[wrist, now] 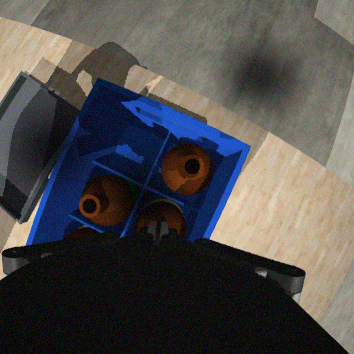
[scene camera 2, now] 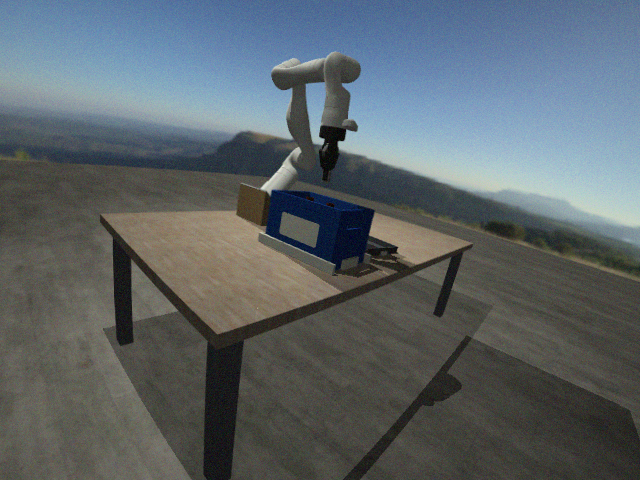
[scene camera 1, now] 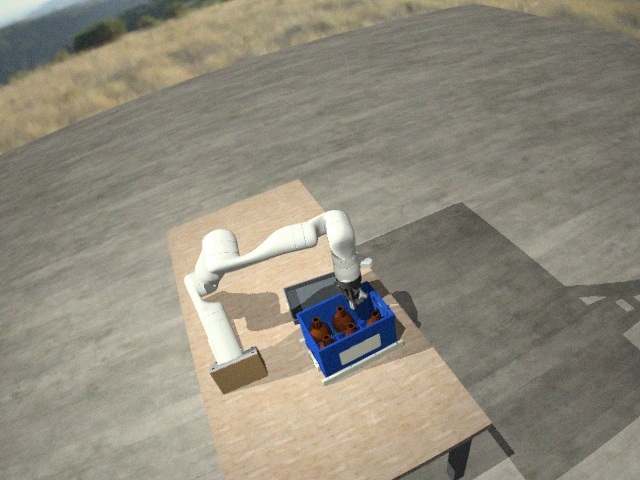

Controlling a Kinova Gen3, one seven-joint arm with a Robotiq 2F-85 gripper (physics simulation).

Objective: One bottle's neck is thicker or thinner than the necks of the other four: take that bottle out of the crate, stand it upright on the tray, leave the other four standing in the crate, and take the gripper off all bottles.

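Frame: origin at the arm's base, x left, y back, z up, level; centimetres.
Seen in the pictures: gripper, fingertip midpoint: [wrist: 157, 233] [scene camera 2: 325, 182] [scene camera 1: 354, 307]; arm's base, origin of the base link: [scene camera 2: 263, 202] [scene camera 1: 231, 358].
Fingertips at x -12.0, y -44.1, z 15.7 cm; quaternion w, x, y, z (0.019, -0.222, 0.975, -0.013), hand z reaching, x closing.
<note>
Offsets run from my fingertips to a thing's top centre. "spot": to the spot under its first point. Level surfaces: height alone.
A blue crate {dx +3.6, dy +2.9, dz -5.6 cm} [scene camera 1: 327, 361] [scene camera 2: 335, 232] [wrist: 60, 182] with cross dividers stands on the table and holds several brown bottles, all upright. In scene camera 1 I see bottles at the left [scene camera 1: 318, 326], middle [scene camera 1: 340, 317] and right [scene camera 1: 373, 316]. The wrist view shows one bottle {dx -0.1, dy -6.5, dz -6.8 cm} [wrist: 187, 168] at the far right cell, one {dx +7.7, dy +3.0, dz -6.8 cm} [wrist: 102, 200] at the left, and one {dx -1.0, dy +2.6, dz -6.8 cm} [wrist: 161, 212] right under my fingertips. My gripper [scene camera 1: 356, 302] [scene camera 2: 327, 176] [wrist: 157, 233] is shut and empty, hanging just above the crate's rim. The dark grey tray {dx +31.3, dy +5.3, dz -20.5 cm} [scene camera 1: 305, 294] [scene camera 2: 381, 245] [wrist: 24, 140] lies empty behind the crate.
The crate sits on a white base plate {spot: dx -6.8, dy +3.1, dz -21.1 cm} [scene camera 1: 361, 364] [scene camera 2: 294, 252]. The arm's tan base block [scene camera 1: 238, 370] [scene camera 2: 252, 203] stands left of the crate. The wooden table {dz -23.1 cm} [scene camera 1: 335, 423] [scene camera 2: 207, 258] [wrist: 281, 197] has its edge close behind crate and tray.
</note>
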